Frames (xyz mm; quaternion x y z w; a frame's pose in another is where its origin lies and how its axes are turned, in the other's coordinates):
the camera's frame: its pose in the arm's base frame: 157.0 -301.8 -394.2 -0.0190 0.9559 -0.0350 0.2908
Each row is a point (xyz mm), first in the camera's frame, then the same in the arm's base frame.
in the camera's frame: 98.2 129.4 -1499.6
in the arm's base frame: -762.4 -94.6 783.5
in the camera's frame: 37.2 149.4 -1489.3
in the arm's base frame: -706.3 -71.8 807.3
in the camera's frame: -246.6 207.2 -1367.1
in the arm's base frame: -403.5 -4.9 858.9
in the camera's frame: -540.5 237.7 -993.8
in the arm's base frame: 48.0 21.3 710.3
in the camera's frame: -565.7 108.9 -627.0
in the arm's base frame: 275.4 -126.1 430.5
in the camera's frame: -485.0 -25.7 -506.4
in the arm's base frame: 277.8 -271.6 296.3
